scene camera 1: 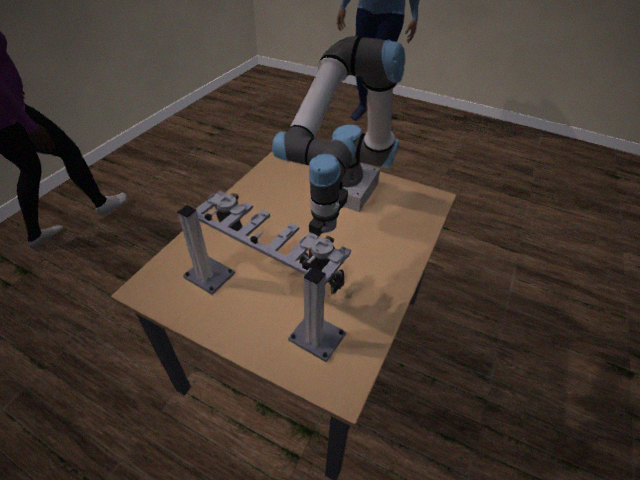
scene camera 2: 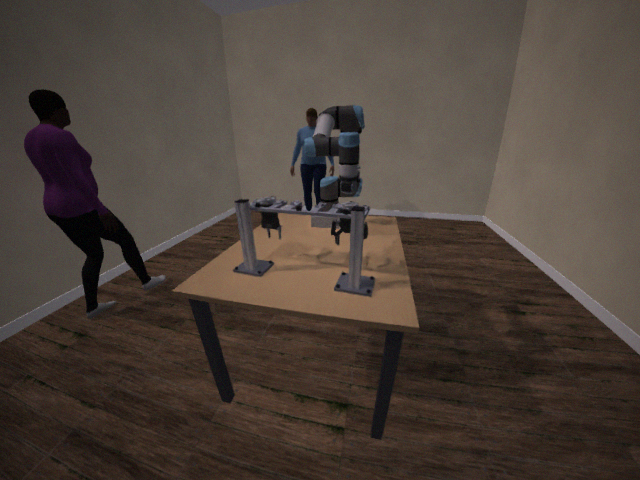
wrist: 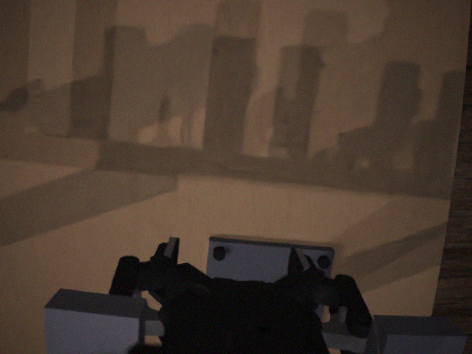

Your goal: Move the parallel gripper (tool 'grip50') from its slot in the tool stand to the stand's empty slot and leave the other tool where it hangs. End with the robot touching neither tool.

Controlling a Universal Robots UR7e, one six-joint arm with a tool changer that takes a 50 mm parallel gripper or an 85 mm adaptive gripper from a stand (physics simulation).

same spot on tool stand: [wrist: 70, 314] = [scene camera 1: 312, 233]
